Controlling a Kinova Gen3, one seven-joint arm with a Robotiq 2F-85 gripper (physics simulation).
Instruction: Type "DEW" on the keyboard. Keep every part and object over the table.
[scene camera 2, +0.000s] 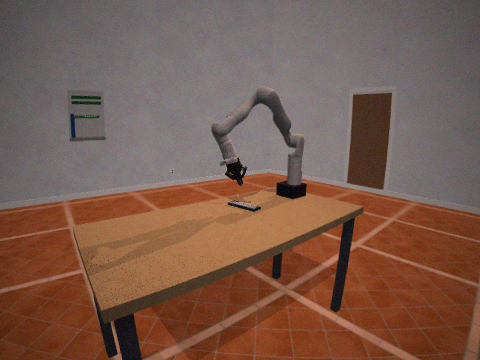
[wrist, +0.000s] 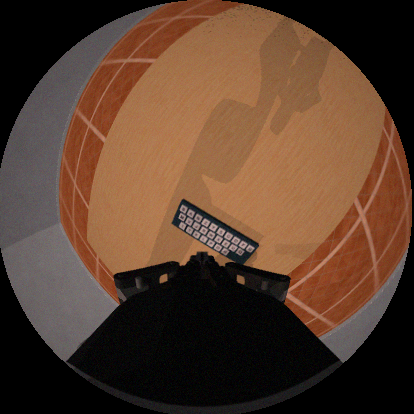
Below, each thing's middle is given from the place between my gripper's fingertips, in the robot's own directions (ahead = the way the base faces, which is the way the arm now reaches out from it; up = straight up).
My gripper is now 30 mm past the keyboard (wrist: 207, 229), 10 mm to the left of it and 120 mm above it.
